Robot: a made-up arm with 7 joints. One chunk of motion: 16 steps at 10 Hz.
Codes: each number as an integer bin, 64 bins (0 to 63) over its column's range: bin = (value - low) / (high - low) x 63, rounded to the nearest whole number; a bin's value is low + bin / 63 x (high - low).
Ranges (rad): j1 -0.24..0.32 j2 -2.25..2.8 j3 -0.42..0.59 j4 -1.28..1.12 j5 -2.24..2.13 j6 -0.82..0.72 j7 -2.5..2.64
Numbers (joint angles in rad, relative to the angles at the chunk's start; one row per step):
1: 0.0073 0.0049 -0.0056 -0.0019 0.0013 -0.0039 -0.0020
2: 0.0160 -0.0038 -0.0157 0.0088 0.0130 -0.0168 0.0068
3: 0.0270 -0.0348 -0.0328 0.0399 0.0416 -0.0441 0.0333
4: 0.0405 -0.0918 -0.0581 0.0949 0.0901 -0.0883 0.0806
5: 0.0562 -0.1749 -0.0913 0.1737 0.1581 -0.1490 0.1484
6: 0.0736 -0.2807 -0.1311 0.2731 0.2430 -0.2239 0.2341
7: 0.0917 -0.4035 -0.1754 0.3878 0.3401 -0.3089 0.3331
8: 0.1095 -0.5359 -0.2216 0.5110 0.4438 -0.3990 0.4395
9: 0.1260 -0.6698 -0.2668 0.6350 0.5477 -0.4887 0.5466
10: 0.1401 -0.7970 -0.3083 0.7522 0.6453 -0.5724 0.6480
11: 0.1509 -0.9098 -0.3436 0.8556 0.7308 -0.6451 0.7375
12: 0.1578 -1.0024 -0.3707 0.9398 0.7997 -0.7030 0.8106
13: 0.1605 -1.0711 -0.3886 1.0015 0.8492 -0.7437 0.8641
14: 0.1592 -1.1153 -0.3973 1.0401 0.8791 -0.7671 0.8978
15: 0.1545 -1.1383 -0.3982 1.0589 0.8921 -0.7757 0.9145
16: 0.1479 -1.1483 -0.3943 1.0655 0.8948 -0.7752 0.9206
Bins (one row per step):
1: 28 28 26 34 32 33 31
2: 29 28 25 34 32 33 31
3: 30 28 24 35 33 32 31
4: 32 27 23 36 34 30 32
5: 33 26 21 38 35 27 32
6: 35 25 18 41 36 24 34
7: 37 23 15 44 37 21 35
8: 39 21 12 47 39 17 36
9: 41 20 10 50 40 14 37
10: 43 18 7 53 42 10 39
11: 44 17 5 56 43 7 40
12: 45 16 3 58 44 5 41
13: 45 15 2 60 45 3 41
14: 45 14 1 61 45 2 42
15: 44 14 1 61 45 2 42
16: 44 14 2 62 45 2 42

